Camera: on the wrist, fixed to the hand. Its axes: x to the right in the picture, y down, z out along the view.
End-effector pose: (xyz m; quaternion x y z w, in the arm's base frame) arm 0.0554 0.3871 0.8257 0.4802 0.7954 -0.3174 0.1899
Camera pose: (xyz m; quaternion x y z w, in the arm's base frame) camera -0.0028 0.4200 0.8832 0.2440 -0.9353 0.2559 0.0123
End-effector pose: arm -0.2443 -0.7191 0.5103 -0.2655 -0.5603 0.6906 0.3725
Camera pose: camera -0.1890 -0.6657 0.5534 0.1615 -0.6773 0.1567 0.7005
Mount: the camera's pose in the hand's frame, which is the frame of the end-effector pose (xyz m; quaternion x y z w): 0.0134 -0.0589 -0.0642 -0.1338 -0.0129 -0.6957 0.7057
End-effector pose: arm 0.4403 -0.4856 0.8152 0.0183 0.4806 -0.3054 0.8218
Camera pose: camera 0.3644 -0.5192 0.7855 -0.4353 0.3821 -0.7232 0.3761
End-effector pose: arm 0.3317 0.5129 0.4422 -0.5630 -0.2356 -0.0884 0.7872
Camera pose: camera 0.3370 0.4344 0.4819 -0.3399 -0.5563 -0.6343 0.4156
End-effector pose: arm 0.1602 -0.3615 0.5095 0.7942 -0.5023 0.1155 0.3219
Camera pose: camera 0.2268 -0.3139 0.5422 0.8683 0.1784 -0.2199 0.4073
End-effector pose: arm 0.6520 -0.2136 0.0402 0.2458 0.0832 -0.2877 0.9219
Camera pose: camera 0.6286 -0.2300 -0.0432 -0.0115 0.2563 -0.8364 0.4844
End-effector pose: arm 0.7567 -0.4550 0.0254 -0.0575 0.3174 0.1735 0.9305
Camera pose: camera 0.7511 -0.5201 -0.0338 -0.3836 0.1488 -0.4817 0.7737
